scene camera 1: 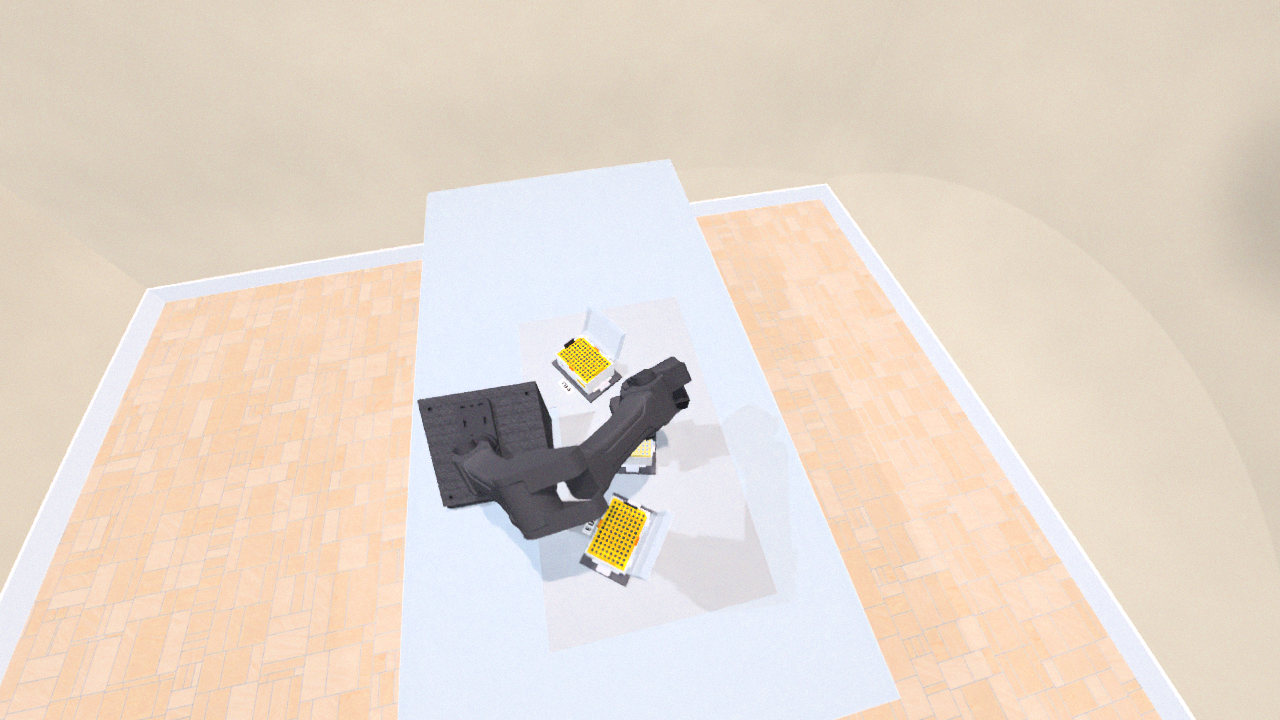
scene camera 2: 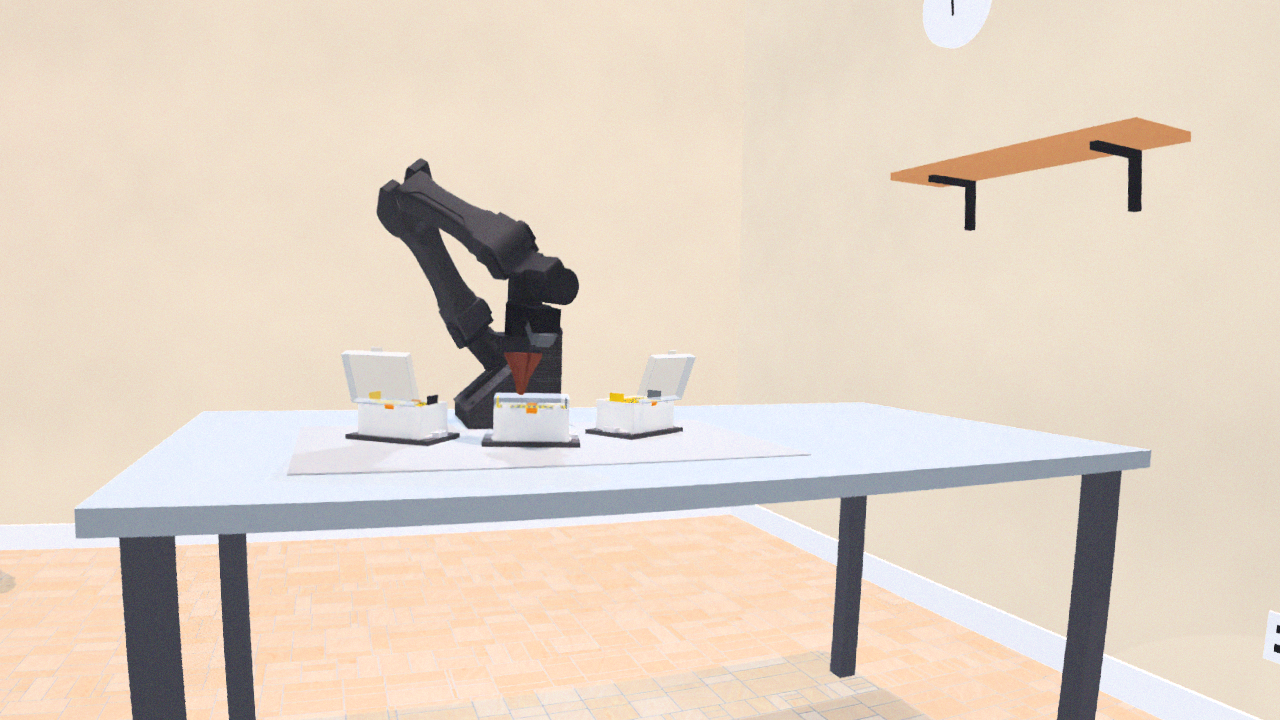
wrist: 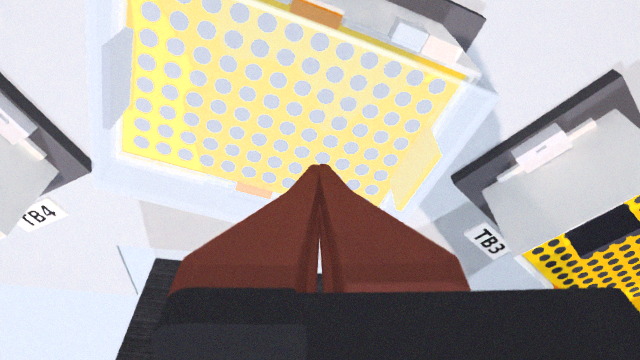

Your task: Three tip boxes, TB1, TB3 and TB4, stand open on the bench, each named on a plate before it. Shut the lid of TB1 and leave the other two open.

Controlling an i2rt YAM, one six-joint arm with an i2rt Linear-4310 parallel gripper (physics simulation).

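Frame: origin at the arm's base, x ahead, y left, z up, level; metres.
Seen in the pictures: gripper, between the fingertips: (scene camera 2: pixel 520 394) (wrist: pixel 319 179); arm's base, origin of its link: (scene camera 1: pixel 482 446) (scene camera 2: pixel 502 364).
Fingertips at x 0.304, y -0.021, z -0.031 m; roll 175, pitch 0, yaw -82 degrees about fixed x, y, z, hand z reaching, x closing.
Note:
Pixels of each thing's top centre, then the offset from my fingertips to it. Level surfaces: height alone.
- TB1, centre of its top: (wrist: pixel 265 172) (scene camera 2: pixel 532 394) (scene camera 1: pixel 627 428) dx +0.000, dy +0.019, dz +0.000 m
- TB3, centre of its top: (wrist: pixel 611 283) (scene camera 2: pixel 407 398) (scene camera 1: pixel 612 529) dx -0.064, dy -0.180, dz -0.012 m
- TB4, centre of its top: (scene camera 2: pixel 630 396) (scene camera 1: pixel 579 360) dx -0.084, dy +0.220, dz -0.012 m
- pale mat, height of its surface: dz -0.078 m
- light blue bench, height of its surface: dz -0.081 m
TB1 (scene camera 1: pixel 640 453) (scene camera 2: pixel 531 428) is the middle box, its nameplate hidden. Its clear lid (scene camera 2: pixel 547 399) (wrist: pixel 200 201) lies down over the yellow tip rack; whether it is fully seated is unclear. My gripper (scene camera 2: pixel 520 391) (wrist: pixel 319 179) is shut and empty, pointing down with its tips at or just above the lid, towards the nameplate side in the wrist view. TB3 (scene camera 1: pixel 617 535) (scene camera 2: pixel 401 420) (wrist: pixel 560 185) stands with its lid (scene camera 1: pixel 660 542) (scene camera 2: pixel 381 377) up. TB4 (scene camera 1: pixel 586 360) (scene camera 2: pixel 633 416) (wrist: pixel 15 185) also stands with its lid (scene camera 1: pixel 606 333) (scene camera 2: pixel 667 376) up.
The boxes stand on a pale mat (scene camera 1: pixel 716 537) (scene camera 2: pixel 716 450) on the light blue bench (scene camera 1: pixel 554 241) (scene camera 2: pixel 966 447). The arm's dark base plate (scene camera 1: pixel 519 411) is at the bench's left in scene camera 1. A wooden shelf (scene camera 2: pixel 1047 150) is on the wall.

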